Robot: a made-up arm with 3 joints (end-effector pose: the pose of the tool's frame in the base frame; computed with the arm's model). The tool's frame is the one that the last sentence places. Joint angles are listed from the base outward.
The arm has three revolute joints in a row. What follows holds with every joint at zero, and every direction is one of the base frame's.
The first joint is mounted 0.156 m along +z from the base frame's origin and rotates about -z.
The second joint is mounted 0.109 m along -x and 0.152 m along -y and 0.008 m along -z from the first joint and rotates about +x.
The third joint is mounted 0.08 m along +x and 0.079 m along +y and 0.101 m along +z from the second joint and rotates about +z.
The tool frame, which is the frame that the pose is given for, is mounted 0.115 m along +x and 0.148 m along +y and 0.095 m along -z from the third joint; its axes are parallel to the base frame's.
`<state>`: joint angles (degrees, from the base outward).
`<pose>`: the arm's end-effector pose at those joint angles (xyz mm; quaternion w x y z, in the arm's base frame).
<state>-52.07 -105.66 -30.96</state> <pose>236.2 0.7 5.1 0.5940 -0.5967 -0.5282 0.1107</pose>
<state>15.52 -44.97 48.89</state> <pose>-52.3 54.2 -33.6 0.8851 -0.3236 0.2038 0.2653</pose>
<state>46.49 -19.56 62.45</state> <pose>-12.0 136.2 70.2 0.9759 -0.0987 0.1382 0.1368</pose>
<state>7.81 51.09 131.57</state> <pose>-229.6 -84.3 203.8 0.4252 0.1497 -0.4044 0.7957</pose>
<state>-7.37 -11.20 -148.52</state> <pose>-16.5 -260.3 174.7 0.3310 -0.0204 -0.0954 -0.9386</pose>
